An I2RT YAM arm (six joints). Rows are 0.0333 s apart.
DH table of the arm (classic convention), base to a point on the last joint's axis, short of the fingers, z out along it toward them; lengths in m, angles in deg. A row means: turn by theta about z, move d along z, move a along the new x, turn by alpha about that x. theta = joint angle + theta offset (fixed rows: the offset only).
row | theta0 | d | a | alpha
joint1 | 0 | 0.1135 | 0.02 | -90
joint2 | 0 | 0 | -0.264 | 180
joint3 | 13.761 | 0 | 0.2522 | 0
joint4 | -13.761 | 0 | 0.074 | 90
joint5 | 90 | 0 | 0 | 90
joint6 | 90 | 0.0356 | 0 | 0
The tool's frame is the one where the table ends.
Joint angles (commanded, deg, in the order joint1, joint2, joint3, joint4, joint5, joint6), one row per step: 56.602 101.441 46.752 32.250 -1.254 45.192; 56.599 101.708 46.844 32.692 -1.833 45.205; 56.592 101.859 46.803 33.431 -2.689 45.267; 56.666 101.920 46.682 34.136 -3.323 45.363; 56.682 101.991 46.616 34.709 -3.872 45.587; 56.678 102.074 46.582 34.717 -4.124 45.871; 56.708 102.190 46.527 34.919 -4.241 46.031; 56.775 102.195 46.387 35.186 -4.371 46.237; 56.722 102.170 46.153 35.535 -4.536 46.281
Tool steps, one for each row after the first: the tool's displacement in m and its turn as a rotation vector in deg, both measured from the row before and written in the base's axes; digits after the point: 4 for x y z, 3 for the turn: 0.0002 0.0009 -0.0004 0.350 0.047 0.528; -0.0001 0.0007 0.0002 0.662 0.015 0.764; -0.0007 0.0005 0.0003 0.609 -0.017 0.630; -0.0003 0.0004 0.0003 0.575 0.106 0.449; -0.0001 0.0000 -0.0007 0.087 0.367 0.131; -0.0002 0.0002 -0.0006 0.121 0.149 0.083; -0.0006 0.0000 -0.0003 0.220 0.141 0.116; -0.0002 -0.0007 -0.0004 0.169 0.008 0.086
